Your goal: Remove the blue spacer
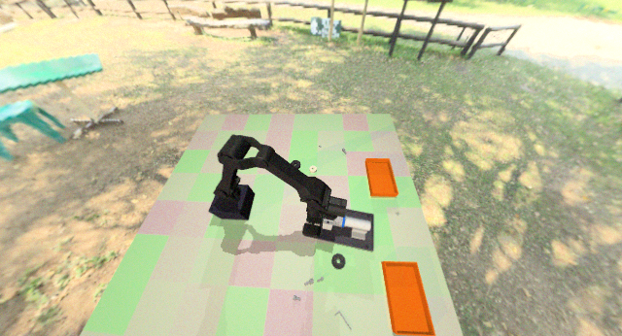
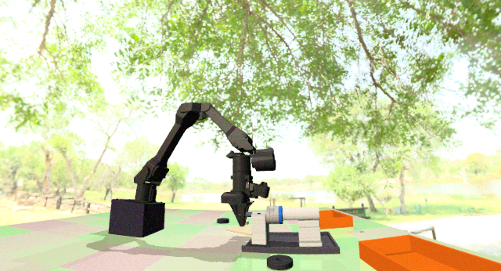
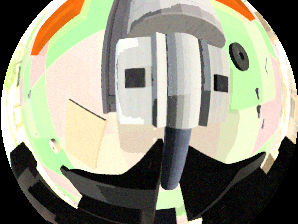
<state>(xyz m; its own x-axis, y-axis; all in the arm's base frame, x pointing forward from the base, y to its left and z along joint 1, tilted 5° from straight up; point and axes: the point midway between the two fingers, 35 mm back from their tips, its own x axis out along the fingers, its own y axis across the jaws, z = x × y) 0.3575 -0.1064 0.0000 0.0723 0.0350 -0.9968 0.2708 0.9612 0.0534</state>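
The shaft lies 60 mm ahead of my gripper tip, 20 mm to the right of it and 30 mm above it. From my gripper tip the other things lie so: pale ring: 270 mm to the left, 40 mm below; blue spacer: 110 mm ahead, 30 mm to the right, 30 mm above.
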